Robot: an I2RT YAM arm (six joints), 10 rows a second.
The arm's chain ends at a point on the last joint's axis. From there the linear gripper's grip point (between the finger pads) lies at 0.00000 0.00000 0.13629 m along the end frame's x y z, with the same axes.
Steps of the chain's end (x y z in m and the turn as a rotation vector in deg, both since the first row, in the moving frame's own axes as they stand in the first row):
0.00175, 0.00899, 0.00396, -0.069, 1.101, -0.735
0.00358, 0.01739, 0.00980, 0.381, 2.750, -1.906
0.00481, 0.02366, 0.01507, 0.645, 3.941, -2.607
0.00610, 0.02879, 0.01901, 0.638, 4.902, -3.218
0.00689, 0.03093, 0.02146, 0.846, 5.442, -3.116
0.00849, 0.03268, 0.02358, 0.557, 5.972, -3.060
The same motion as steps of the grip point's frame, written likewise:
0.00437, 0.00914, 0.00393, -0.069, 1.101, -0.735
0.01010, 0.01638, 0.00964, 0.381, 2.750, -1.906
0.01414, 0.02191, 0.01474, 0.645, 3.941, -2.607
0.01770, 0.02695, 0.01850, 0.638, 4.902, -3.218
0.01975, 0.02857, 0.02083, 0.846, 5.442, -3.116
0.02263, 0.03098, 0.02283, 0.557, 5.972, -3.060

